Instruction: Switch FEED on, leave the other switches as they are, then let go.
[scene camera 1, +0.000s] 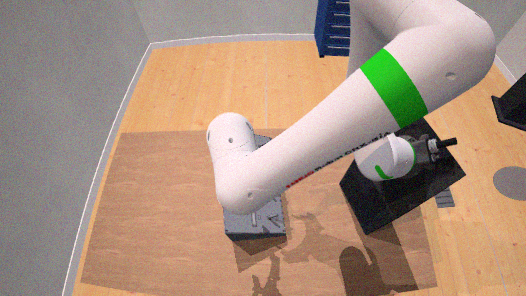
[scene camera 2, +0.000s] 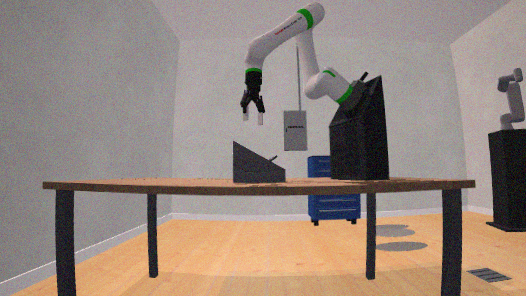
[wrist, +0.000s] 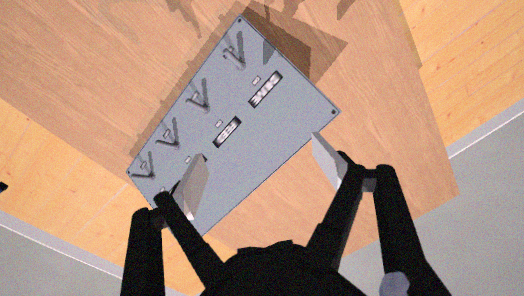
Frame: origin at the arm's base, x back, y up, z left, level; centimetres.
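Seen in the pictures: gripper, fingertip midpoint: (scene camera 2: 253, 122) (wrist: 258, 154); arm's base, link origin: (scene camera 1: 404, 157) (scene camera 2: 352, 101).
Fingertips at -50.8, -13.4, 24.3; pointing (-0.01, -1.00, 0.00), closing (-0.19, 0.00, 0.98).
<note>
Pixels of each thing's top centre, then the offset from my fingertips to it, as dx, dy, dz. Level surfaces: height alone.
- FEED label, top centre: (wrist: 226, 133) -1.6, -16.9, -7.1
- FEED lever, top centre: (wrist: 194, 107) +5.7, -17.3, -10.7
- DRIVE label, top centre: (wrist: 265, 90) +3.6, -16.9, +3.7
- DRIVE lever, top centre: (wrist: 232, 58) +11.0, -17.3, +0.1
- wooden table, surface height: dy -30.9
The grey sloped switch panel (scene camera 1: 256, 231) (scene camera 2: 250, 170) (wrist: 280, 125) stands on the table. In the wrist view the FEED label (wrist: 227, 131) is readable, and the FEED lever (wrist: 204, 106) leans away from it, towards the panel's low edge. The DRIVE label (wrist: 265, 89) and DRIVE lever (wrist: 241, 64) are beside them. Two more levers show on the other side of FEED, leaning the same way; their labels are behind a finger. My gripper (scene camera 2: 253, 120) (wrist: 258, 154) is open and empty, pointing down high above the panel. In scene camera 1 the arm hides it.
The wooden table (scene camera 1: 150, 200) (scene camera 2: 150, 186) carries the panel and the black robot pedestal (scene camera 1: 367, 217) (scene camera 2: 357, 155), to the panel's right. A blue drawer cabinet (scene camera 1: 334, 47) (scene camera 2: 333, 207) stands behind the table. Another black pedestal (scene camera 2: 509, 185) with a small arm is far right.
</note>
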